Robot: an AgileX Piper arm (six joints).
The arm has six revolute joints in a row. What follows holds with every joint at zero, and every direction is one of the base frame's. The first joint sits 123 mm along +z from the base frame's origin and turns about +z. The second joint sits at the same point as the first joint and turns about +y. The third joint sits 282.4 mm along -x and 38.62 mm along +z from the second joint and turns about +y. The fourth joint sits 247.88 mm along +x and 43.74 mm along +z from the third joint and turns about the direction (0.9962, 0, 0.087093). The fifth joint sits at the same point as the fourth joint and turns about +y. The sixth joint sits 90.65 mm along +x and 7.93 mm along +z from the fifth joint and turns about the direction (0.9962, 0, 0.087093). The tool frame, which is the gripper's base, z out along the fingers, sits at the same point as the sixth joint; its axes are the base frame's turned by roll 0, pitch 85 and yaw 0 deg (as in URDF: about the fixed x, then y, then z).
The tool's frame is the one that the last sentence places.
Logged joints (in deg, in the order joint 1, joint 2, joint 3, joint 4, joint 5, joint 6), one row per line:
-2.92 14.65 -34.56 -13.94 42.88 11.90
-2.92 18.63 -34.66 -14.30 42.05 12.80
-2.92 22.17 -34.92 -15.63 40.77 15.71
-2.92 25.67 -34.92 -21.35 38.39 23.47
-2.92 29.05 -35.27 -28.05 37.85 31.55
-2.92 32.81 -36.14 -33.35 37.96 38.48
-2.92 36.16 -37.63 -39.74 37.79 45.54
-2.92 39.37 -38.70 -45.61 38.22 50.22
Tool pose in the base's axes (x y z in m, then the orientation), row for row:
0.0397 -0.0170 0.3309 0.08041 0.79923 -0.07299 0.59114
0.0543 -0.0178 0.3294 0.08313 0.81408 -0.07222 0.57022
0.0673 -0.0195 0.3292 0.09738 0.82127 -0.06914 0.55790
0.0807 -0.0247 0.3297 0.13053 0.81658 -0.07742 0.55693
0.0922 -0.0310 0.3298 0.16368 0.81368 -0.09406 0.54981
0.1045 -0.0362 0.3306 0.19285 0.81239 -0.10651 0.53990
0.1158 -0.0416 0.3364 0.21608 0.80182 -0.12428 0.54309
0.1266 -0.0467 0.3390 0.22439 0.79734 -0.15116 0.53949
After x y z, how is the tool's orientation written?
As a quaternion, x y z w.
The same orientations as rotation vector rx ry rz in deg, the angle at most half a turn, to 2 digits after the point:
10.72 106.55 -9.73
11.18 109.47 -9.71
13.16 111.01 -9.35
17.65 110.42 -10.47
22.20 110.36 -12.76
26.27 110.65 -14.51
29.39 109.06 -16.90
30.57 108.62 -20.59

